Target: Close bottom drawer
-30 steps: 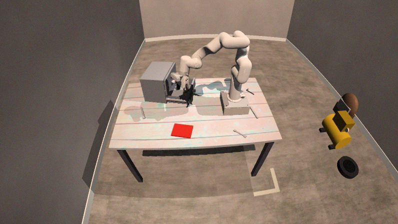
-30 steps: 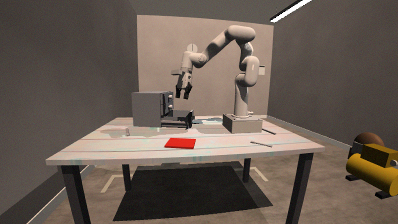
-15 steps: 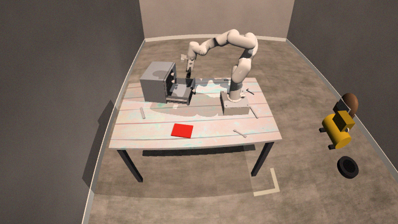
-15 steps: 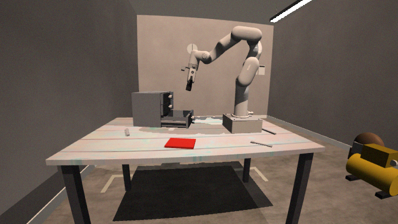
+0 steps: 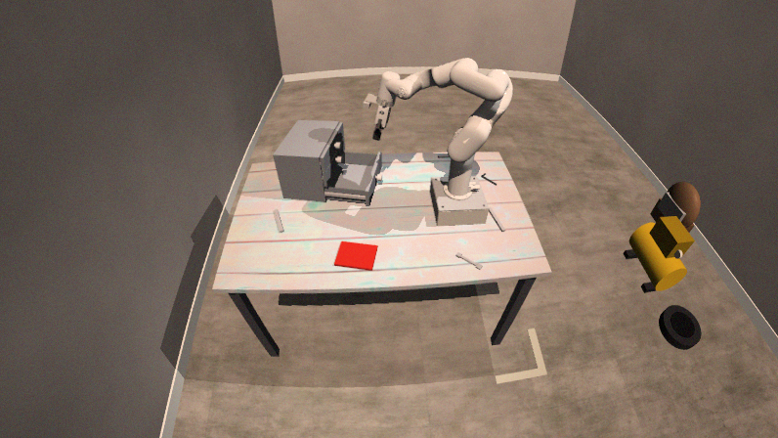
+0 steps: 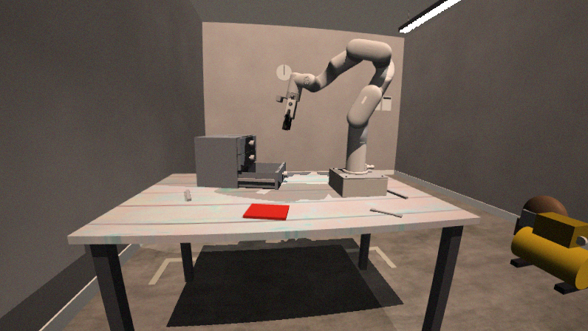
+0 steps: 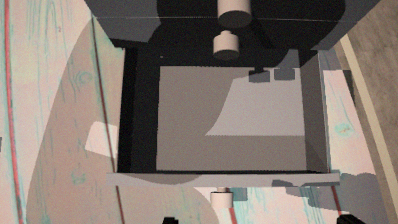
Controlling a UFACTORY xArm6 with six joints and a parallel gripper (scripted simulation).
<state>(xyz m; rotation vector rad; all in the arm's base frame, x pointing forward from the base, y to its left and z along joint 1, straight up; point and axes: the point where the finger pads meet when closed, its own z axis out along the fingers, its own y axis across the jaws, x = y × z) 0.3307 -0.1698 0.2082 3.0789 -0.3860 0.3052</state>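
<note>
My gripper is now 12 cm short of the bottom drawer, 3 cm to the left of it and 27 cm above it. Round my hand: flat red square (12 cm ahead, 42 cm to the left, 30 cm below); then tool (54 cm behind, 2 cm to the right, 30 cm below).
</note>
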